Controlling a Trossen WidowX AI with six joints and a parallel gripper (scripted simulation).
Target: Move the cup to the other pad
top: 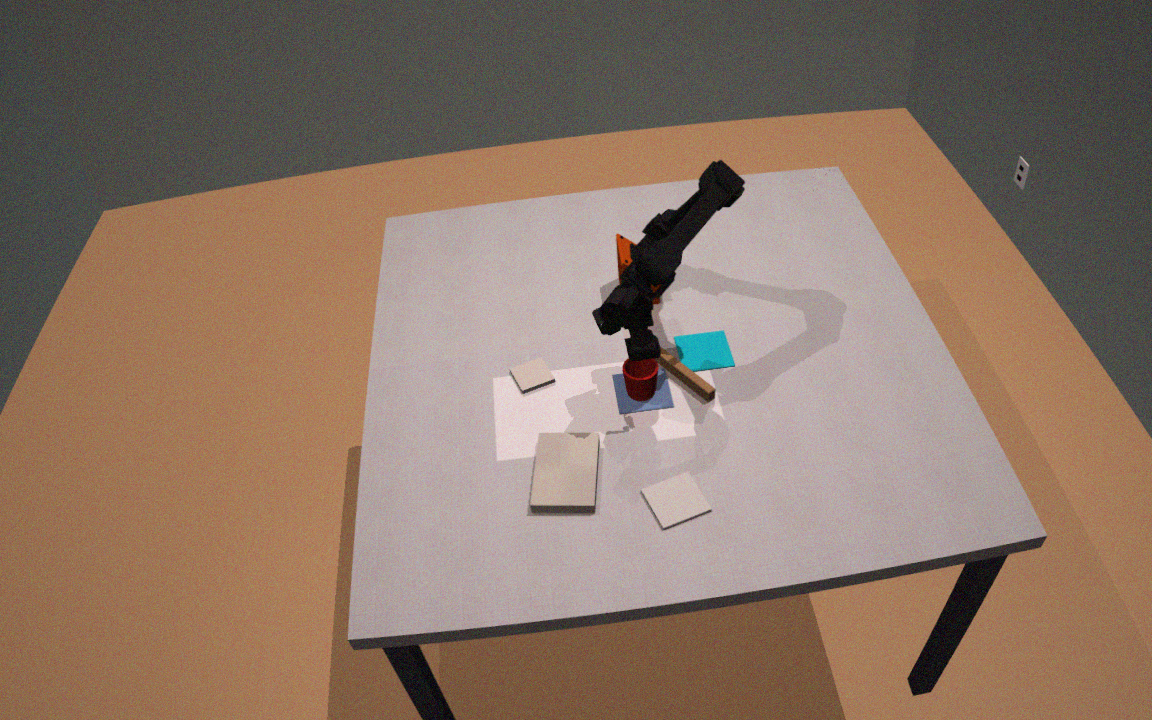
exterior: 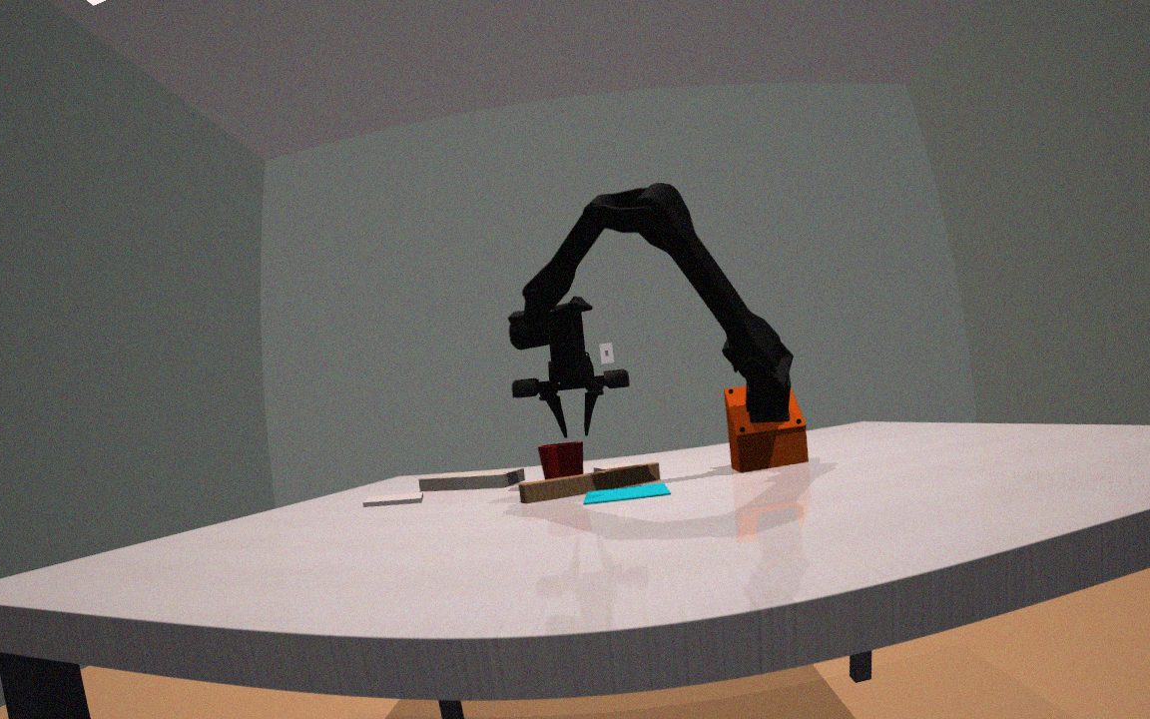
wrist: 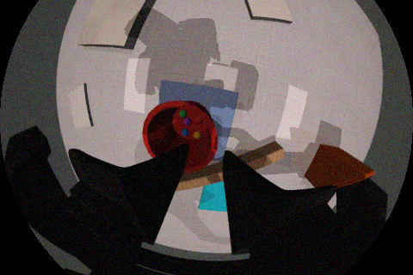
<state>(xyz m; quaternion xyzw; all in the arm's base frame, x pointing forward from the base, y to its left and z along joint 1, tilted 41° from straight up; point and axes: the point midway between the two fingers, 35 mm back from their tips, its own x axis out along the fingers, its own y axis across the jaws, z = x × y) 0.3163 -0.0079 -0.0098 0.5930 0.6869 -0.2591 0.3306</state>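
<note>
The red cup lies 40 mm below my gripper tip and 30 mm ahead of it. From my gripper tip the other things lie so: cyan pad (140 mm to the left, 90 mm below, 90 mm behind); thick grey slab (250 mm ahead, 140 mm to the right, 70 mm below); wooden bar (80 mm to the left, 80 mm below, 30 mm behind).
</note>
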